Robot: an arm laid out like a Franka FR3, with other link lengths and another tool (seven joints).
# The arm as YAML. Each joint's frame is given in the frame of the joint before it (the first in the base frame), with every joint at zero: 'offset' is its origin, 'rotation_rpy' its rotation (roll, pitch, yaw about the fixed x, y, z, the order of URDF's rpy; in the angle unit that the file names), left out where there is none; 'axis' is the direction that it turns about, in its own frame. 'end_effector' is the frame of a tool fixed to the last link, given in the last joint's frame.
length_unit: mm
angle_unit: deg
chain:
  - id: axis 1
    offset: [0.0, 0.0, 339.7]
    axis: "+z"
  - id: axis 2
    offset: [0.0, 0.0, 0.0]
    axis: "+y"
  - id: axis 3
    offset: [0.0, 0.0, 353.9]
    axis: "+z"
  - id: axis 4
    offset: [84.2, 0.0, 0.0]
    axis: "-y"
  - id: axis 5
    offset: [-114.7, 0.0, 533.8]
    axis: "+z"
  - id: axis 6
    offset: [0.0, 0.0, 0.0]
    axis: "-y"
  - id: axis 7
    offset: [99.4, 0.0, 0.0]
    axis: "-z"
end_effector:
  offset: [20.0, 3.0, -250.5]
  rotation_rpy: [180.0, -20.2, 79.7]
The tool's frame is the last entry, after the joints.
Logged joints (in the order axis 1, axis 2, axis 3, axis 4, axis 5, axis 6, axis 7), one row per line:
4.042 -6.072 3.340 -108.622 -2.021 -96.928 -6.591
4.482 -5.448 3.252 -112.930 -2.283 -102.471 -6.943
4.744 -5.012 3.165 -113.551 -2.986 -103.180 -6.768
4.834 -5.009 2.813 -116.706 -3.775 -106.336 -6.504
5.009 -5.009 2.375 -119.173 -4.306 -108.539 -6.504
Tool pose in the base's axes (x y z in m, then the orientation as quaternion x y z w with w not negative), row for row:
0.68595 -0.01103 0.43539 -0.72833 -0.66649 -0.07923 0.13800
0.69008 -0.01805 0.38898 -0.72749 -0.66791 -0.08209 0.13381
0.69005 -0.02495 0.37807 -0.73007 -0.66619 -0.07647 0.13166
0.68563 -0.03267 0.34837 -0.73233 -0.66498 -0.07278 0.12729
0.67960 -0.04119 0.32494 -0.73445 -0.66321 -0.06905 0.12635
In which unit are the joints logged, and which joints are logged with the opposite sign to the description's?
The joints are logged in degrees. Opposite sign: axis 1, axis 6.
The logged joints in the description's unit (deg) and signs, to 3 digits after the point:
-4.042 -6.072 3.340 -108.622 -2.021 96.928 -6.591
-4.482 -5.448 3.252 -112.930 -2.283 102.471 -6.943
-4.744 -5.012 3.165 -113.551 -2.986 103.180 -6.768
-4.834 -5.009 2.813 -116.706 -3.775 106.336 -6.504
-5.009 -5.009 2.375 -119.173 -4.306 108.539 -6.504

